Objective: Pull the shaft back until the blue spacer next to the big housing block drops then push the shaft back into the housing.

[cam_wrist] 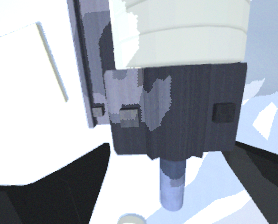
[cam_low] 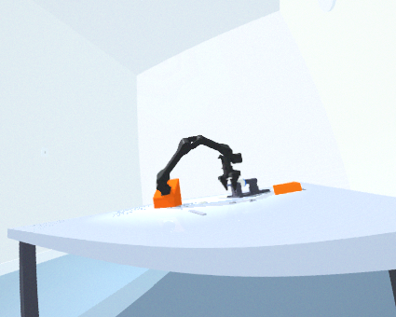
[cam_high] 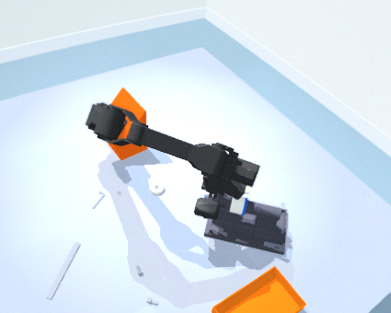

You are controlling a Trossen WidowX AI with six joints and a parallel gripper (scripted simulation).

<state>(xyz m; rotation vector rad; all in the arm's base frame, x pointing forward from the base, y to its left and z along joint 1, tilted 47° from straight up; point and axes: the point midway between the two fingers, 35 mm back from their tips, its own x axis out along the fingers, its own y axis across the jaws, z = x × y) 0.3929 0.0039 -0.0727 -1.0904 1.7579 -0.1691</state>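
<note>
The grey-blue shaft is 6 cm ahead of my gripper tip, 5 cm to the left of it and 3 cm above it. The rest, counted from my gripper tip: thin blue spacer 8 cm ahead, 6 cm to the left, 3 cm above; then cream sheet 5 cm behind, 17 cm to the left, 4 cm below; then orange tray 29 cm ahead, 9 cm to the right, 4 cm below.
</note>
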